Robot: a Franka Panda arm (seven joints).
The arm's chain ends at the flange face. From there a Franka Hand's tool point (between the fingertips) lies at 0.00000 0.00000 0.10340 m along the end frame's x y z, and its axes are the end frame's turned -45 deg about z.
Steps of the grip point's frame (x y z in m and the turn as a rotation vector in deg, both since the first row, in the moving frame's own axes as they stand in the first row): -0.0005, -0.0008, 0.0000, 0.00, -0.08, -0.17; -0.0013, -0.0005, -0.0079, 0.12, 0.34, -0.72; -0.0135, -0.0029, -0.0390, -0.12, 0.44, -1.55; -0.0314, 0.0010, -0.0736, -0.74, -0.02, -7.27; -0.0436, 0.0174, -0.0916, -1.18, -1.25, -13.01; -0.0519, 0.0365, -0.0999, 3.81, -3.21, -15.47
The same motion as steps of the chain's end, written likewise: -0.0008, -0.0003, 0.0000, -0.06, -0.06, -0.17; -0.0015, 0.0012, -0.0079, 0.33, 0.16, -0.72; -0.0123, 0.0079, -0.0390, 0.23, 0.40, -1.55; -0.0225, 0.0220, -0.0736, -0.54, 0.51, -7.27; -0.0188, 0.0400, -0.0916, -1.72, -0.05, -13.01; -0.0019, 0.0621, -0.0995, 0.42, -4.96, -15.47
